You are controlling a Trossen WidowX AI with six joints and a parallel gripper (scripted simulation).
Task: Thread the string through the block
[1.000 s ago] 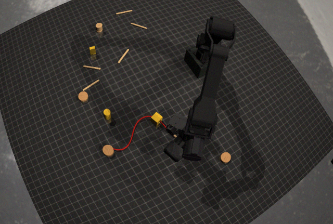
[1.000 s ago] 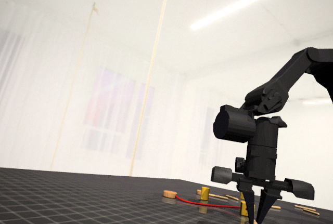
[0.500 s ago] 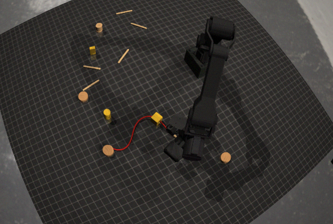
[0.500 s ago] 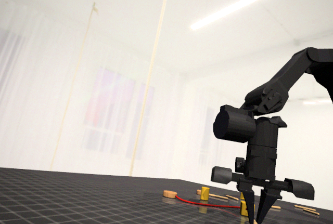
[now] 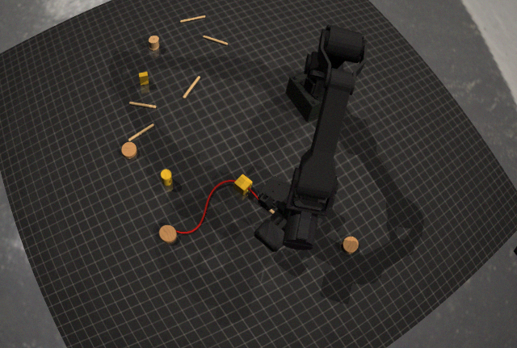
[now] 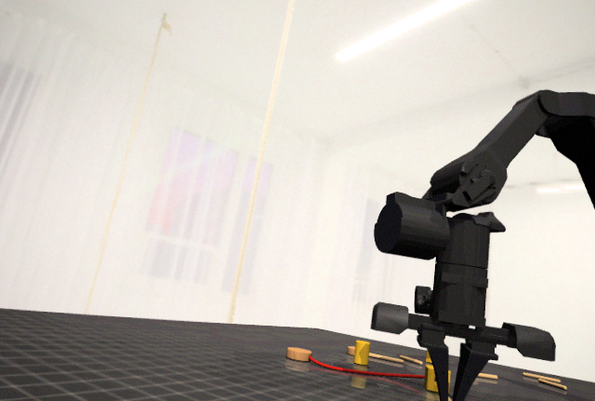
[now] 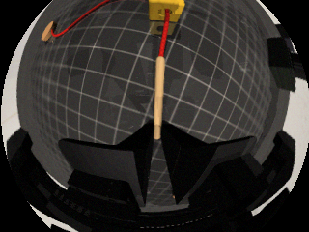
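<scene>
Now: gripper tip 1 cm short of the thin wooden stick, 4 cm to the left of it and 1 cm below it. Round my gripper tip: round wooden button: 23 cm ahead, 13 cm to the right, 1 cm above; then yellow cylinder: 15 cm ahead, 24 cm to the right, 2 cm above.
</scene>
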